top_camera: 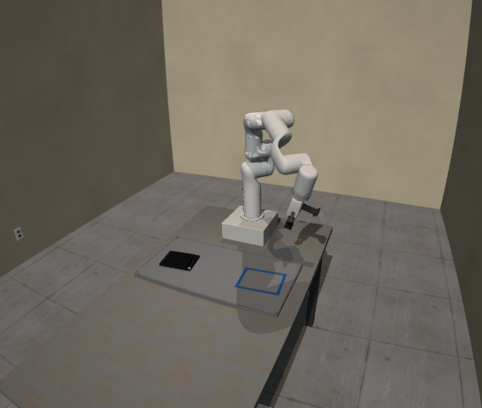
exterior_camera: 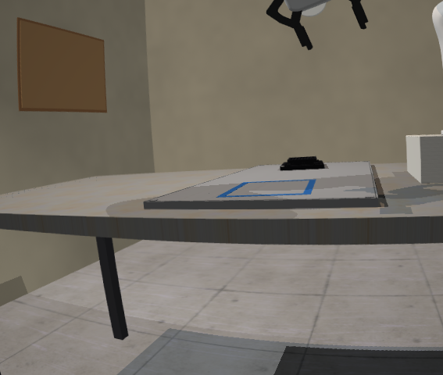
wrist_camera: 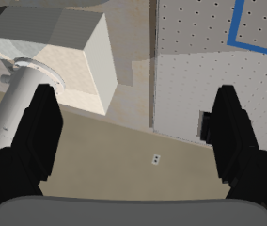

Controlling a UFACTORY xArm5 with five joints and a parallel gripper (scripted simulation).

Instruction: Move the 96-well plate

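The black 96-well plate is 80 mm ahead of my hand, 520 mm to the right of it and 230 mm below it. Round my hand: black plate nest N1: 80 mm ahead, 520 mm to the right, 240 mm below.
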